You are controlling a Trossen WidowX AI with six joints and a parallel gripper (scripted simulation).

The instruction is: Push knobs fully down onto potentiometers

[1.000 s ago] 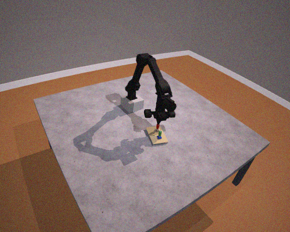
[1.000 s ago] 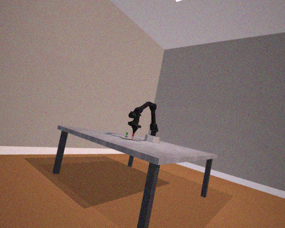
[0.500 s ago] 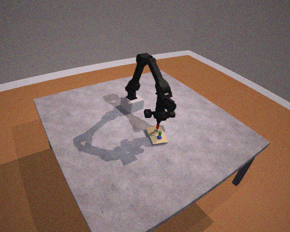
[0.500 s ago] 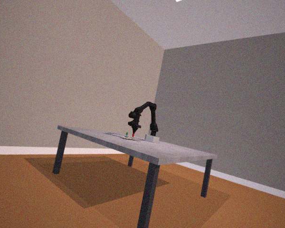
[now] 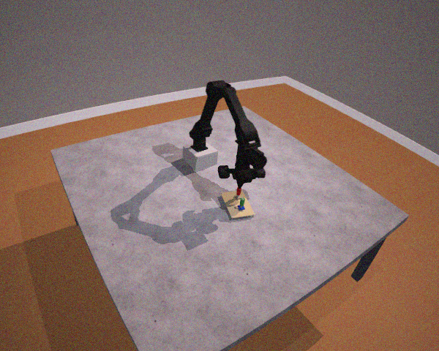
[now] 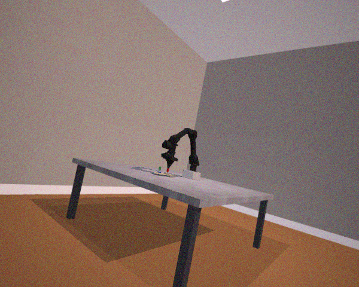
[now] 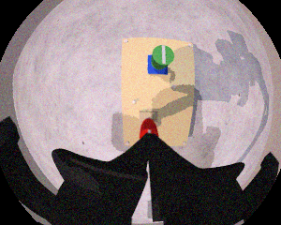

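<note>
Now: gripper tip 1 cm above the red knob. From my gripper tip the other things lie so: green knob 6 cm ahead, 3 cm to the right, 1 cm below.
</note>
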